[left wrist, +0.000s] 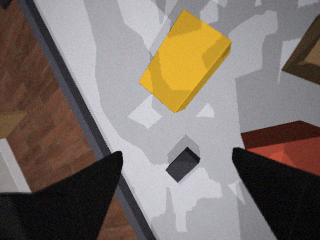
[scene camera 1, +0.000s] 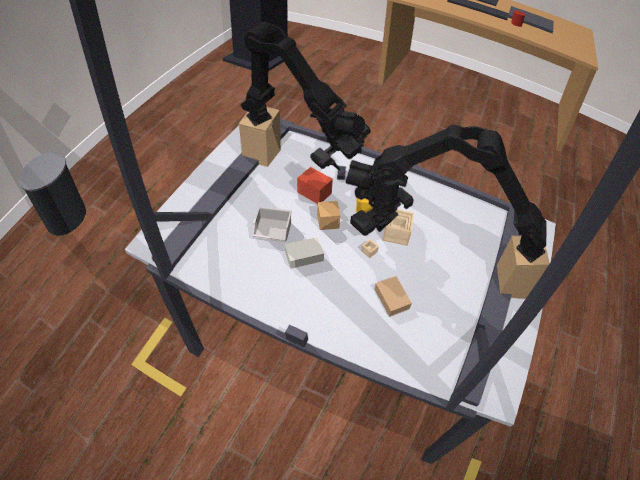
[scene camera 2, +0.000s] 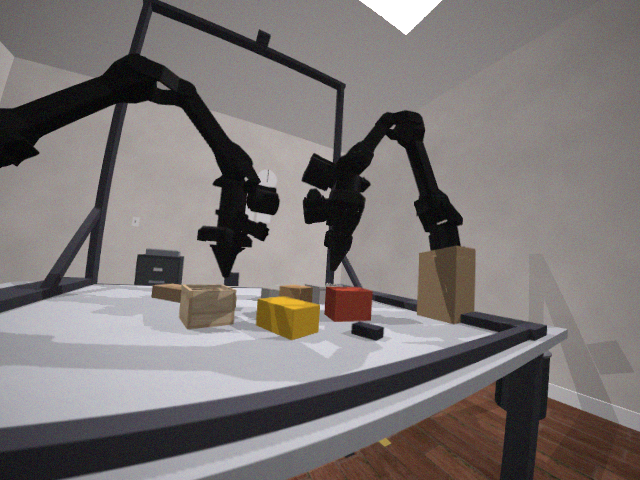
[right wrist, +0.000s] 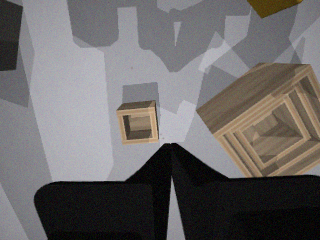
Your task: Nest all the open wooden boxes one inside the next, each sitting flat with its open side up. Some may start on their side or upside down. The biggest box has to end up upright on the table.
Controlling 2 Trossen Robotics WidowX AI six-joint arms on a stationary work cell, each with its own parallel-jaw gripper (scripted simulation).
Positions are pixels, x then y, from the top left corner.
Scene:
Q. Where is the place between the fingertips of the right gripper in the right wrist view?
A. At 170,149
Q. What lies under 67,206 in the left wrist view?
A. The left gripper.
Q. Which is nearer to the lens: the open wooden box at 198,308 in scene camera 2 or the red block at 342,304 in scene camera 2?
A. The open wooden box.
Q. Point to a red block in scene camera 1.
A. At 312,184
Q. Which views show the right gripper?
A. Scene camera 1, scene camera 2 and the right wrist view only.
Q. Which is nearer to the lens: the white tray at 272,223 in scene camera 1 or the flat tan block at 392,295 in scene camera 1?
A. The flat tan block.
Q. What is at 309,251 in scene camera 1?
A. A grey block.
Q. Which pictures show the left gripper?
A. The left wrist view, scene camera 1 and scene camera 2 only.

